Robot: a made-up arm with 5 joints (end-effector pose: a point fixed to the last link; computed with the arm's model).
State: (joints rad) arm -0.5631 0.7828 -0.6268 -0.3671 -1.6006
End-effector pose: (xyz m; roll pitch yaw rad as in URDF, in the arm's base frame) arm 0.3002 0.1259 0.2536 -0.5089 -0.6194 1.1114
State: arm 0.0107 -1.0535 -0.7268 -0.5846 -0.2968
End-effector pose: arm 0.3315 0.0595 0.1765 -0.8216 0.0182 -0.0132
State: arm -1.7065 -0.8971 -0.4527 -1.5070 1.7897
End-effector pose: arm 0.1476 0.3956 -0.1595 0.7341 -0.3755 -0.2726
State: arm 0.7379 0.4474 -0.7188 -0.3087 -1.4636
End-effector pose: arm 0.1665 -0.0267 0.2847 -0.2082 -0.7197 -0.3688
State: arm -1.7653 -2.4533 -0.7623 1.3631 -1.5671
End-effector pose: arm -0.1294 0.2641 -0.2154 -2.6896 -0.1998 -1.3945
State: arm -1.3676 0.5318 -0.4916 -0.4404 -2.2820
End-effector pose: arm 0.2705 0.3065 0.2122 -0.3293 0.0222 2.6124
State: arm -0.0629 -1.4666 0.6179 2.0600 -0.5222
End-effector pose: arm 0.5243 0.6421 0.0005 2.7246 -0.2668 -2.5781
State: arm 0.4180 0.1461 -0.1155 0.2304 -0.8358
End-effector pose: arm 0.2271 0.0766 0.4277 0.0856 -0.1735 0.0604
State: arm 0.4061 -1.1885 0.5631 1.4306 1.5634
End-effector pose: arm 0.6495 0.3169 0.3356 -2.0957 0.3207 -0.7959
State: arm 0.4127 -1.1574 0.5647 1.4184 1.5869
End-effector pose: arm 0.6469 0.3084 0.3495 -2.0572 0.2782 -0.7894
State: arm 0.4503 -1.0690 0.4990 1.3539 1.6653
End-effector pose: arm 0.6373 0.2593 0.3866 -1.9564 0.0854 -0.8479
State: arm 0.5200 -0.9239 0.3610 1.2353 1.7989
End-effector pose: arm 0.6033 0.1745 0.4403 -1.7929 -0.2531 -1.0361
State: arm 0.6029 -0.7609 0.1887 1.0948 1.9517
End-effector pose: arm 0.5397 0.0891 0.4861 -1.5491 -0.6091 -1.3951
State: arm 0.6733 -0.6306 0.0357 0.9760 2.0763
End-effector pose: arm 0.4733 0.0320 0.5090 -1.2321 -0.8300 -1.8660
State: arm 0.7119 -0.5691 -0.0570 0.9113 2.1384
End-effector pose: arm 0.4357 0.0064 0.5143 -1.0151 -0.8996 -2.1916
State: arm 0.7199 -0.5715 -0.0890 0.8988 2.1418
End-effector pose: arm 0.4310 0.0004 0.5124 -0.9910 -0.9112 -2.2479
